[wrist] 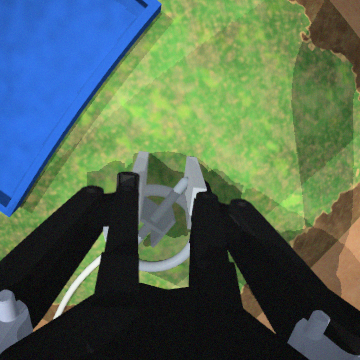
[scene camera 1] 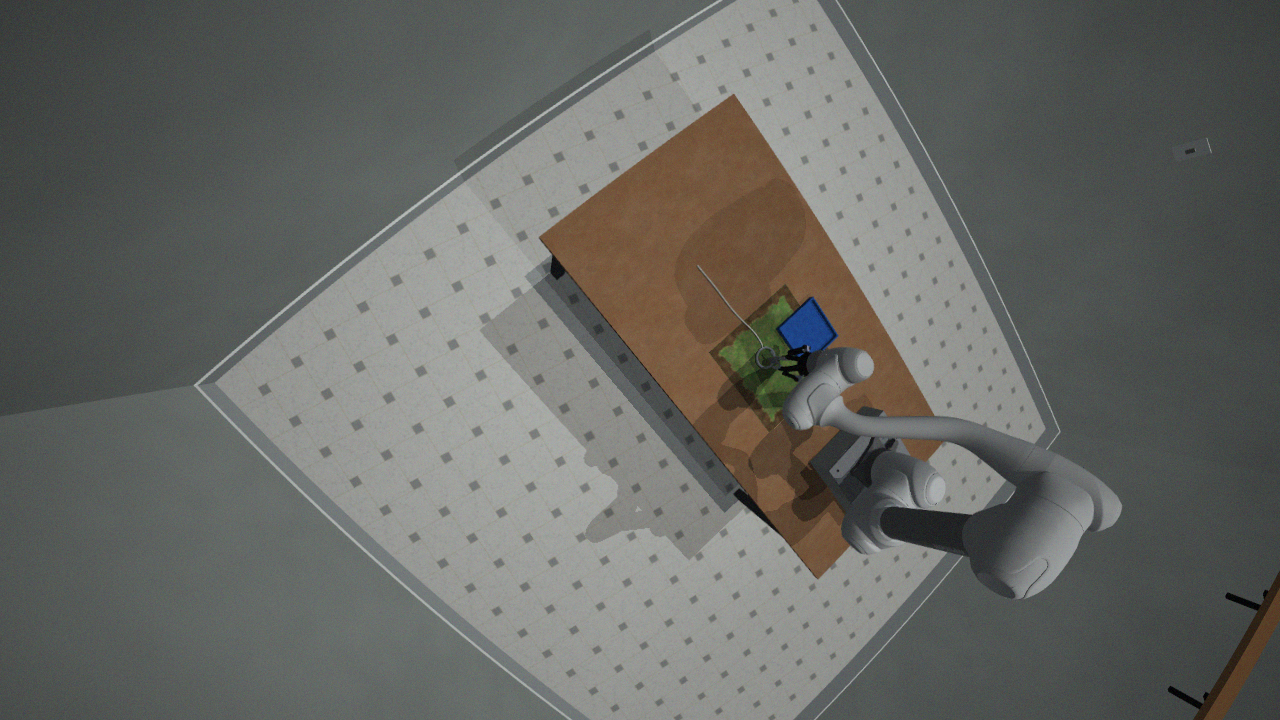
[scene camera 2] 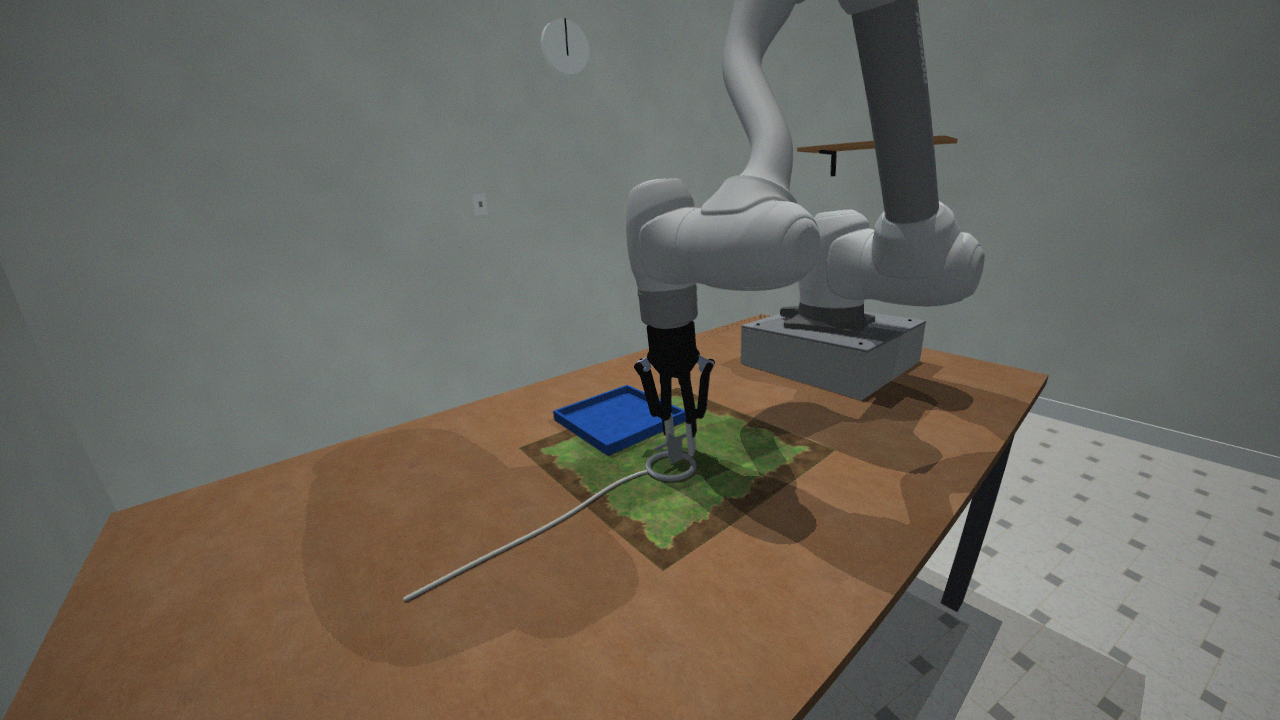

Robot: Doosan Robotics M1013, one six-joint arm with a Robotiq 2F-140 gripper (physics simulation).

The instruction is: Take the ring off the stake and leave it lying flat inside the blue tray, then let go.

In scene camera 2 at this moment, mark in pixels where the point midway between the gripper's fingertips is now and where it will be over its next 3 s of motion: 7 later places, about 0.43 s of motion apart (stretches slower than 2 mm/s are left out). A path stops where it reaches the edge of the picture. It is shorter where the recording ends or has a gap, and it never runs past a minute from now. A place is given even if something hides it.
My gripper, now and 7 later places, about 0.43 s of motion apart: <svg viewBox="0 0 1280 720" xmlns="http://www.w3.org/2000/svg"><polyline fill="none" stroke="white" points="681,451 677,406 671,417 676,453 675,460 672,464 666,436 664,407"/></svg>
